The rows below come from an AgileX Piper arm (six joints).
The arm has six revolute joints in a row. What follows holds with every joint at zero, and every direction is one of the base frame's. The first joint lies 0.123 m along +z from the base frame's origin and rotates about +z. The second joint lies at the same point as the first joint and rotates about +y. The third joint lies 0.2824 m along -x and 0.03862 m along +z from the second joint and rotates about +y. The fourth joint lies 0.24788 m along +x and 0.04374 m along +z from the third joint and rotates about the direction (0.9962, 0, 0.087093). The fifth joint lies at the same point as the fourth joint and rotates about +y. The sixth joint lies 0.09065 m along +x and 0.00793 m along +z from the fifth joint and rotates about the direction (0.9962, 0, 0.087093). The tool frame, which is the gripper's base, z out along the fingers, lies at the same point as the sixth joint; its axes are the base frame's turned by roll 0, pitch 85.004 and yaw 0 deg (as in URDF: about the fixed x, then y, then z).
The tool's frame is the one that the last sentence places.
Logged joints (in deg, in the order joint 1, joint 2, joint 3, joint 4, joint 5, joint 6), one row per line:
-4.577 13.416 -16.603 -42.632 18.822 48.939
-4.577 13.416 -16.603 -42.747 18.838 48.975
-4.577 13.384 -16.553 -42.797 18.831 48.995
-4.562 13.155 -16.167 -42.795 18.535 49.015
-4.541 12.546 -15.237 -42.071 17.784 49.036
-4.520 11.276 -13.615 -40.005 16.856 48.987
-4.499 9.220 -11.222 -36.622 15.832 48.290
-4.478 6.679 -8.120 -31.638 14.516 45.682
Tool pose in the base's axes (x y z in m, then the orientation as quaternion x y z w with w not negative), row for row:
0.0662 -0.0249 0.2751 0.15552 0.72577 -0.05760 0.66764
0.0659 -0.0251 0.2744 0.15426 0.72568 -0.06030 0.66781
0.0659 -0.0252 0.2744 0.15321 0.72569 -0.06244 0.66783
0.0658 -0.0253 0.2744 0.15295 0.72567 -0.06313 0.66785
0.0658 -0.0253 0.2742 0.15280 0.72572 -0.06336 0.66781
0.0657 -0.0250 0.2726 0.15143 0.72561 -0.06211 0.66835
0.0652 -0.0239 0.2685 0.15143 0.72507 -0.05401 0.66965
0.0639 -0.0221 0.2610 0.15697 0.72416 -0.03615 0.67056
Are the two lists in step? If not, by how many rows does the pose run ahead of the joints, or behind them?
The pose runs 2 rows behind the joints: the pose in row i belongs to the joints in row i - 2.
